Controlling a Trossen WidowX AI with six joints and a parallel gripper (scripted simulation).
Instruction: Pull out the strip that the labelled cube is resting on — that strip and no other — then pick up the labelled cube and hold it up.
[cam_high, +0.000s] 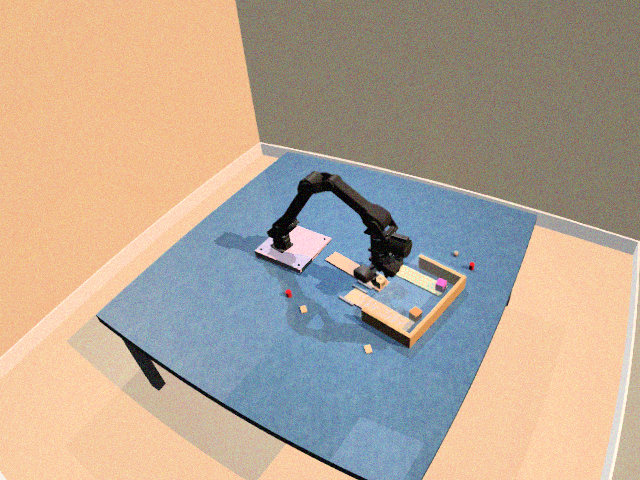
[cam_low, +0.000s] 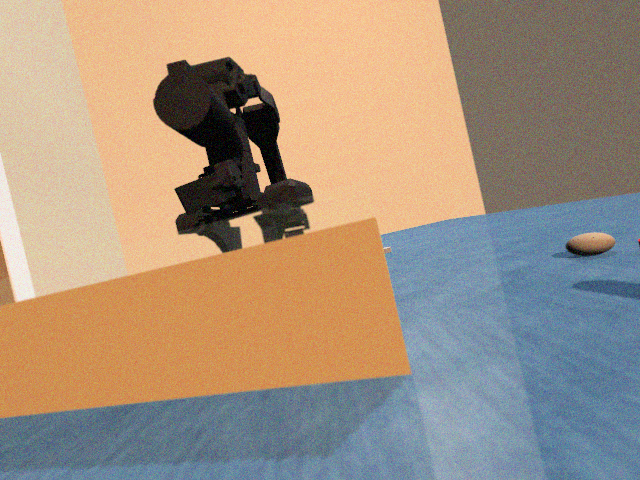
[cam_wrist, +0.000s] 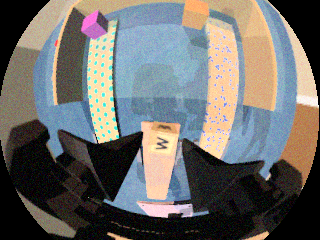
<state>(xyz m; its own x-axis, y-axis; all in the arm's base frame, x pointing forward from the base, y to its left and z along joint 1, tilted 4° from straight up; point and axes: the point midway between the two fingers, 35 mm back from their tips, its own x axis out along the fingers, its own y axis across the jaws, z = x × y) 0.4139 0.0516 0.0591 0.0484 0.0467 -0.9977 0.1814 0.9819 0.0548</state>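
My gripper tip is now right at the labelled cube. Also, from my gripper tip: pebble (140 mm ahead, 290 mm to the left, 20 mm below); salmon strip (110 mm behind, 10 mm to the left, 20 mm below).
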